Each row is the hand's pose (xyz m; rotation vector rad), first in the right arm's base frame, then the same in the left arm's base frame.
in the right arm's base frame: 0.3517 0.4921 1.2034 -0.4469 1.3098 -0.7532
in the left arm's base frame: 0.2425 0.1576 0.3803 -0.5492 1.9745 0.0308
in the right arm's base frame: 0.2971 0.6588 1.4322 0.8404 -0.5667 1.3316
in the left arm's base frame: 0.3467 0.2062 0.6446 1.7696 -0.1557 1.0616
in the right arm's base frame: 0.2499 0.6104 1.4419 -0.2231 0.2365 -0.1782
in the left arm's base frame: 0.3260 0.1416 0.6523 0.1603 0.9542 0.2901
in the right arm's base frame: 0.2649 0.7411 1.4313 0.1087 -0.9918 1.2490
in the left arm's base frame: 0.3143 0.2620 0.7049 1.0561 -0.6069 1.0955
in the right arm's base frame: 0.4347 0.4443 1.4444 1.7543 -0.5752 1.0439
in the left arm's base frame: 0.4759 0.0812 0.4636 2.5247 -0.0668 0.3965
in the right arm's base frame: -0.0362 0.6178 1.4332 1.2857 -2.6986 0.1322
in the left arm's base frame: 0.1187 0.0250 0.8117 1.4856 -1.9314 -0.8242
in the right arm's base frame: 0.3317 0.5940 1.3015 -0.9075 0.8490 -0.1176
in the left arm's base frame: 0.2862 0.2057 0.5075 -0.6133 1.3197 0.7115
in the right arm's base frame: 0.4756 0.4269 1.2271 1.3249 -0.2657 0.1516
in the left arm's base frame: 0.3534 0.1496 0.2919 1.7931 0.5707 -0.1468
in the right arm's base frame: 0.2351 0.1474 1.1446 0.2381 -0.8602 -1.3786
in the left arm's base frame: 0.1584 -0.1679 0.2291 0.1965 0.1212 -1.2140
